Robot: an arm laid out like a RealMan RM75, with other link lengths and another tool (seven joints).
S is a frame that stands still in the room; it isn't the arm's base.
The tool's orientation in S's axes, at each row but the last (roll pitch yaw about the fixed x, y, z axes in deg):
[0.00, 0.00, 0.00]
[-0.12, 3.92, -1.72]
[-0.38, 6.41, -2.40]
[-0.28, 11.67, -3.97]
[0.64, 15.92, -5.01]
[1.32, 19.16, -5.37]
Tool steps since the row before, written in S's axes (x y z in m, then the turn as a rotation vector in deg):
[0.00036, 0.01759, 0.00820, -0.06, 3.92, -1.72]
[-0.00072, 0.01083, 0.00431, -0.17, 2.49, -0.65]
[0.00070, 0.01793, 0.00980, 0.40, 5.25, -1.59]
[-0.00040, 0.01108, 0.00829, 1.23, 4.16, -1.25]
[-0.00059, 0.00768, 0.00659, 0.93, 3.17, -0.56]
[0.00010, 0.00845, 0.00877, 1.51, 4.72, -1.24]
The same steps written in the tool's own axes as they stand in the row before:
[0.00036, 0.01759, 0.00820, -0.06, 3.92, -1.72]
[-0.00134, 0.01079, 0.00425, -0.20, 2.49, -0.66]
[-0.00115, 0.01788, 0.00985, 0.36, 5.27, -1.53]
[-0.00282, 0.01099, 0.00794, 1.17, 4.24, -1.01]
[-0.00302, 0.00767, 0.00591, 0.78, 3.23, -0.40]
[-0.00353, 0.00861, 0.00786, 1.41, 4.82, -0.93]

